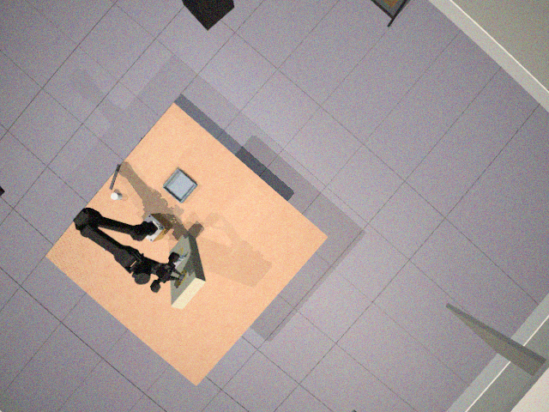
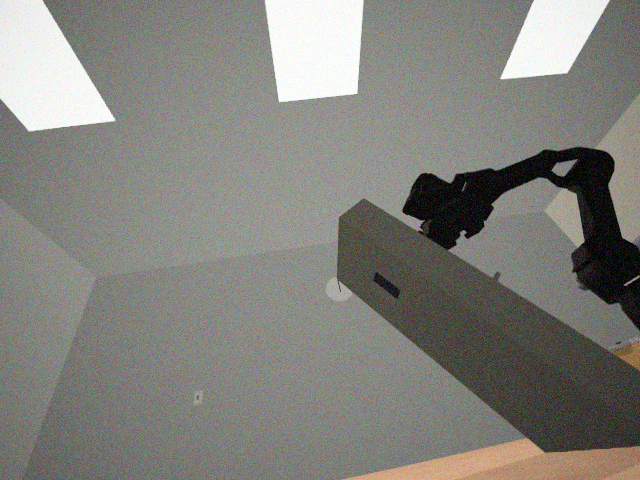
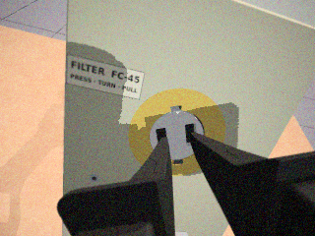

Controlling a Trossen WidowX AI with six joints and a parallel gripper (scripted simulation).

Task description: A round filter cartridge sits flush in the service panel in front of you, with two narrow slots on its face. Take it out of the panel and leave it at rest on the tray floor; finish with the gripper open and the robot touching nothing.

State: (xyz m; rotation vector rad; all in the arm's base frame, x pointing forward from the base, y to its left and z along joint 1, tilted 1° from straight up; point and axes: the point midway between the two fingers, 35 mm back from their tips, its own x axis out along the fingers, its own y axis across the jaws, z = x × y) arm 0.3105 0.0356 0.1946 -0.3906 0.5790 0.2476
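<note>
Right now the round filter cartridge is 20 mm ahead of my gripper tip and 10 mm below it. Round my gripper tip: light blue square tray: 440 mm behind, 230 mm to the left, 270 mm below.
</note>
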